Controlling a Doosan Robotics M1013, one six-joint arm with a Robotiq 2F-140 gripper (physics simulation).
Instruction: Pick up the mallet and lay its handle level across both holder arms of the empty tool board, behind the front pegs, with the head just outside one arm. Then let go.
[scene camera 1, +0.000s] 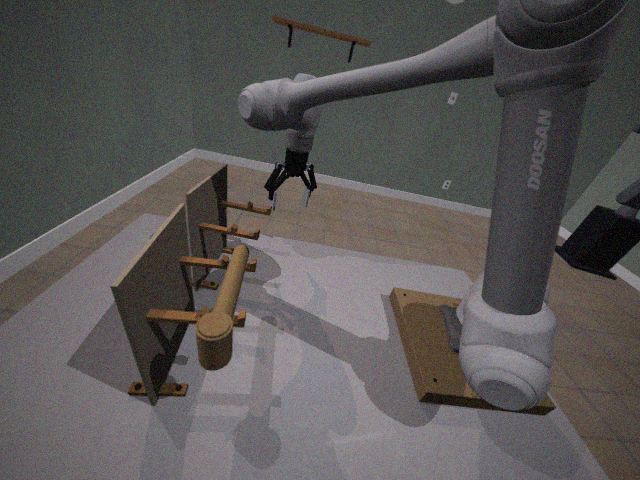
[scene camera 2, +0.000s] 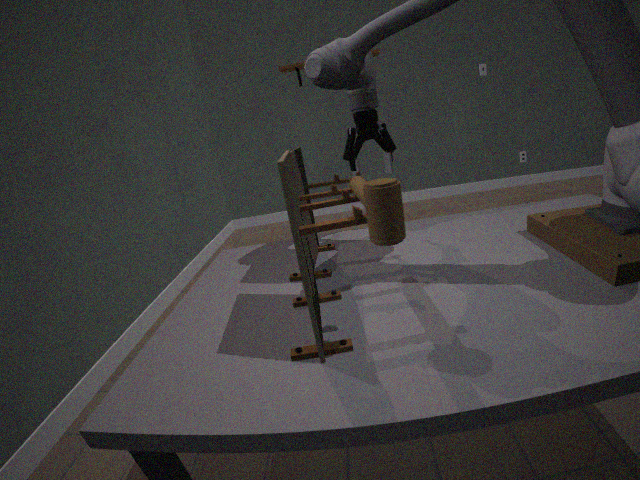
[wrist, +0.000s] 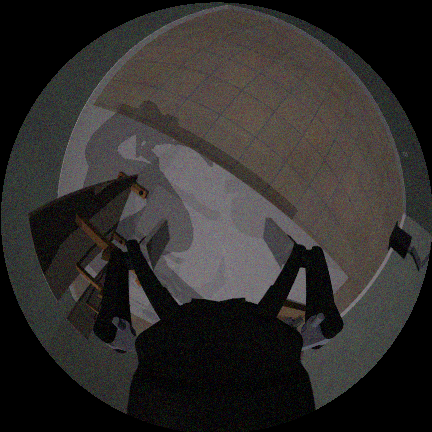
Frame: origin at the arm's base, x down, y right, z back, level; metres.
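Where they show: gripper, fingertip midpoint: (scene camera 1: 288, 207) (scene camera 2: 374, 177) (wrist: 215, 228); arm's base at its link origin: (scene camera 2: 631, 220).
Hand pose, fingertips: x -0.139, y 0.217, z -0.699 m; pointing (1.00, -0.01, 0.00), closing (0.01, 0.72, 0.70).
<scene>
Each offset is from my fingertips to the top centre of the thing. "pt": to the spot under its first point.
The tan mallet {dz +0.046, dx -0.103, dy -0.514 m} (scene camera 1: 234, 281) (scene camera 2: 385, 212) lies on the two holder arms of the nearer board (scene camera 1: 155, 268). Its handle crosses both arms behind their raised front ends, and its thick head is just outside the nearest arm (scene camera 1: 173, 315) (scene camera 2: 330, 225). The empty tool board (scene camera 1: 199, 206) (wrist: 55, 227) stands behind it, with two bare wooden arms (scene camera 1: 245, 208) (scene camera 1: 227, 230). My gripper (scene camera 1: 290, 200) (scene camera 2: 371, 167) (wrist: 215, 228) is open and empty. It points down, high over the table, near the front ends of the empty board's arms and apart from the mallet.
A wooden base block (scene camera 1: 410, 335) (scene camera 2: 573, 251) under my arm is on the table at the right. Bolted feet {pt dz -0.050, dx +0.165, dy -0.628 m} (scene camera 1: 158, 389) (scene camera 2: 321, 349) hold the nearer board. A shelf (scene camera 1: 320, 31) hangs on the back wall. A dark object (scene camera 1: 599, 240) (wrist: 400, 241) stands beyond the table.
</scene>
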